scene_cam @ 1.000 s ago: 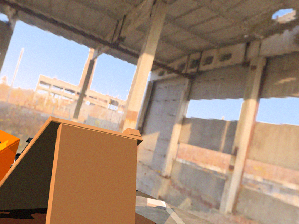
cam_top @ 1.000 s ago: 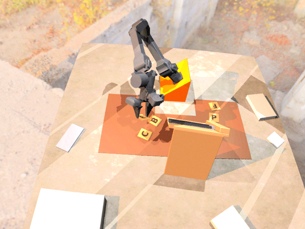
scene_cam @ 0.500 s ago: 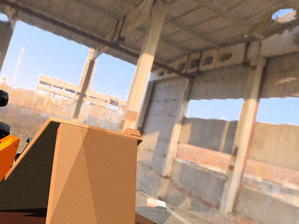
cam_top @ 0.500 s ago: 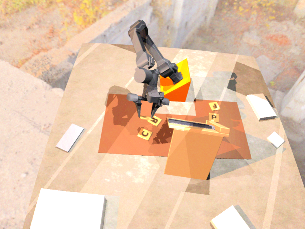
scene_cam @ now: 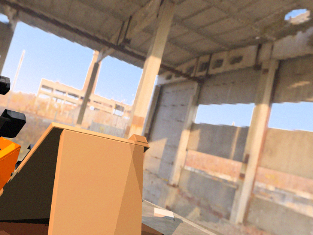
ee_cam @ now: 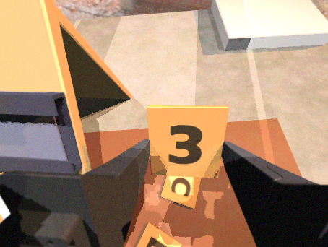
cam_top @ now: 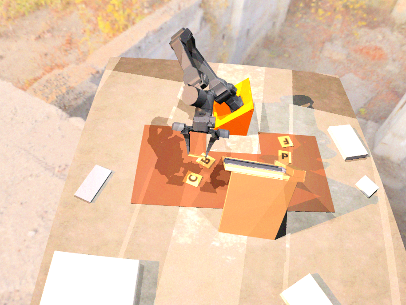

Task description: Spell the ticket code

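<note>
My gripper tip is 1 cm past the white ticket, 18 cm to the right of it and 7 cm above it. Also, from my gripper tip: orange mat: 11 cm behind, 18 cm to the left, 18 cm below; grey slab: 3 cm behind, 38 cm to the right, 18 cm below.
</note>
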